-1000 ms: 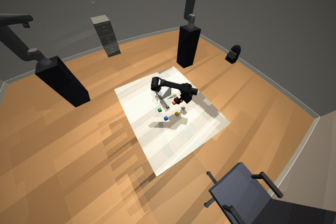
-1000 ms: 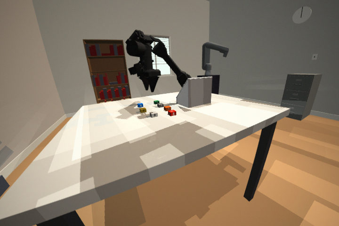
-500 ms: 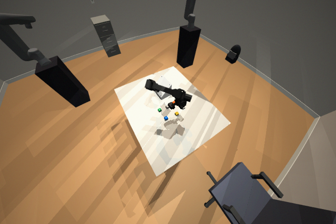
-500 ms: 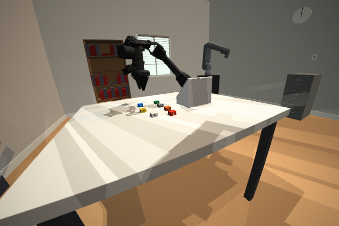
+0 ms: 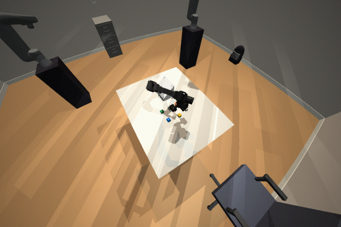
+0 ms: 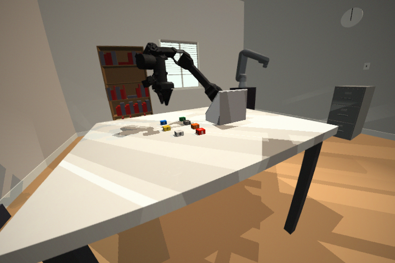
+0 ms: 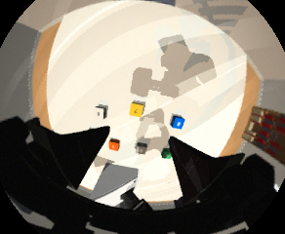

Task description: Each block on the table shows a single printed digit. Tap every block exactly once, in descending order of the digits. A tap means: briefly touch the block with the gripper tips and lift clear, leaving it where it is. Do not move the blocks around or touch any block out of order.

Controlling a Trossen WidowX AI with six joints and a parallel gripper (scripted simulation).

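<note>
Right now my gripper tip is 10 mm past the blue block, 110 mm to the left of it and 110 mm above it. The rest, counted from my gripper tip: yellow block: 10 mm ahead, 20 mm to the left, 110 mm below; then white block: 20 mm behind, 120 mm to the left, 110 mm below; then grey block: 120 mm behind, 20 mm to the right, 110 mm below.
</note>
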